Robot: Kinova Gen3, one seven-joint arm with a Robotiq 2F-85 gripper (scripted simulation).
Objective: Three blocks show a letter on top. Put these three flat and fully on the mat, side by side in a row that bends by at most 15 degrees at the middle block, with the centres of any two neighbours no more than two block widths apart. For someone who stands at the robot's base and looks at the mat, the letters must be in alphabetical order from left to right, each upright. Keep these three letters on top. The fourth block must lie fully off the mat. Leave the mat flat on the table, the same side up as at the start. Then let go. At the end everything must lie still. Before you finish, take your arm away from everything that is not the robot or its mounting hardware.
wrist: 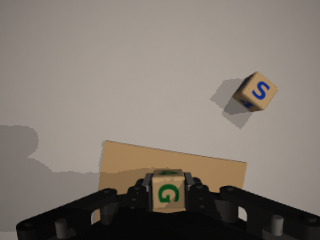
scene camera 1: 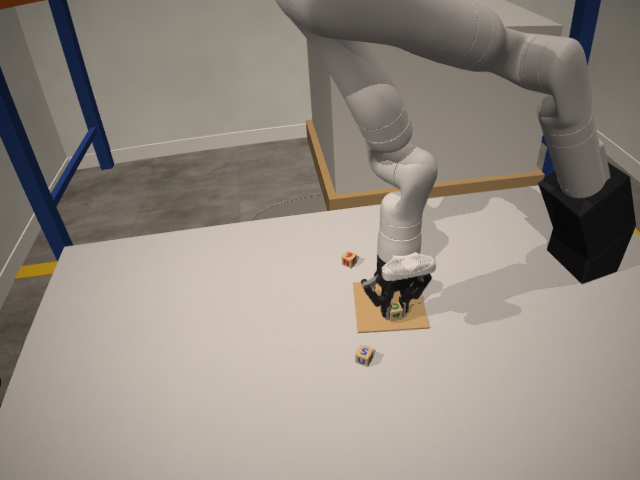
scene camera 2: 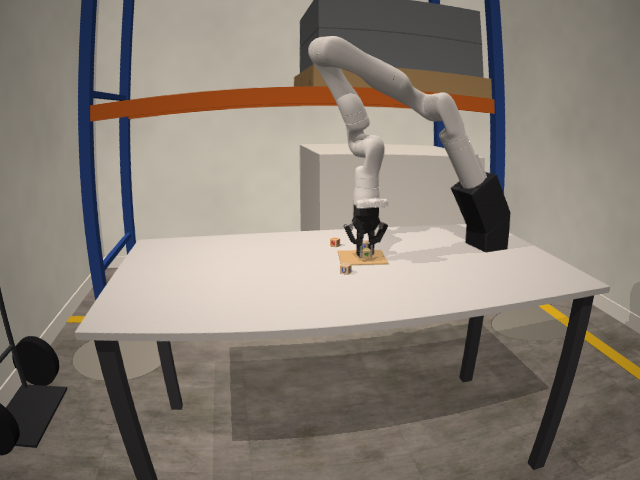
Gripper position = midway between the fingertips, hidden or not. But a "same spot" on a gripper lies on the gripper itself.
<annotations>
my gripper: wrist 168, 183; scene camera 1; scene camera 2
same spot on my gripper: (scene camera 1: 385, 303) = (scene camera 2: 359, 242)
</annotations>
